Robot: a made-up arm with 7 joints.
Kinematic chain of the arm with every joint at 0, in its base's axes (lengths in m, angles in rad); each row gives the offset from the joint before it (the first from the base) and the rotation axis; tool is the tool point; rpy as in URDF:
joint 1: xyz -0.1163 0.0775 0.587 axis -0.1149 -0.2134 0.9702
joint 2: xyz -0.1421 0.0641 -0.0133 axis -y
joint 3: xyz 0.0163 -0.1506 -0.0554 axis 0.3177 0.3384 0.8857
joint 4: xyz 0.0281 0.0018 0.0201 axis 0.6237 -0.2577 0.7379
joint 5: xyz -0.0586 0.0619 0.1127 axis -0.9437 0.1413 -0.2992
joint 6: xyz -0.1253 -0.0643 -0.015 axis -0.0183 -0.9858 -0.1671
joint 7: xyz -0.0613 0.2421 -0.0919 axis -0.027 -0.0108 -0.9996
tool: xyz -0.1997 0.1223 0.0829 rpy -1.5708 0 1.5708
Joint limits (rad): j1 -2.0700..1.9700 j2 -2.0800..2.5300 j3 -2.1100..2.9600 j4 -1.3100..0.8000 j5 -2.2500..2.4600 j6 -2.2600..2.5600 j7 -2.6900..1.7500
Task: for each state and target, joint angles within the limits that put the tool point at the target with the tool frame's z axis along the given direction. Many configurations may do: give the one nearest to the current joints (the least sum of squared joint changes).
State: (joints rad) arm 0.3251 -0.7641 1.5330 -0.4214 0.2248 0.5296 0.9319
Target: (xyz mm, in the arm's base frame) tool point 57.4 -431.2 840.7 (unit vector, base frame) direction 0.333 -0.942 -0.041
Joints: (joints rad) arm 0.5113 -0.6178 1.9543 0.1079 -0.1091 0.2913 0.1429
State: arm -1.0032 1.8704 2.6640 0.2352 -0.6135 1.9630 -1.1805
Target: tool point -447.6 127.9 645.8 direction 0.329 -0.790 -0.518
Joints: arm -1.2583 1.9691 2.7210 0.1795 -0.3929 1.8132 -1.2030
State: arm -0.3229 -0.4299 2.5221 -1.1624 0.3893 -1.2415 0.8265
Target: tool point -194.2 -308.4 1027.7 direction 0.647 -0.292 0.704
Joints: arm -0.2168 -0.6214 2.6964 -1.0073 0.0361 -1.2128 0.3327
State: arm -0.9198 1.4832 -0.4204 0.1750 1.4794 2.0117 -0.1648
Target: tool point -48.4 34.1 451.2 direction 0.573 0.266 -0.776
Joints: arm -1.2624 2.1358 -1.1111 -0.5297 1.8738 1.5663 -0.3752
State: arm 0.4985 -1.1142 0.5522 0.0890 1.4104 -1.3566 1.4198
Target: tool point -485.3 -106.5 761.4 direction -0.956 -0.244 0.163
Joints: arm 0.5314 -1.6095 0.5591 -0.1510 1.4145 -1.1331 1.6889
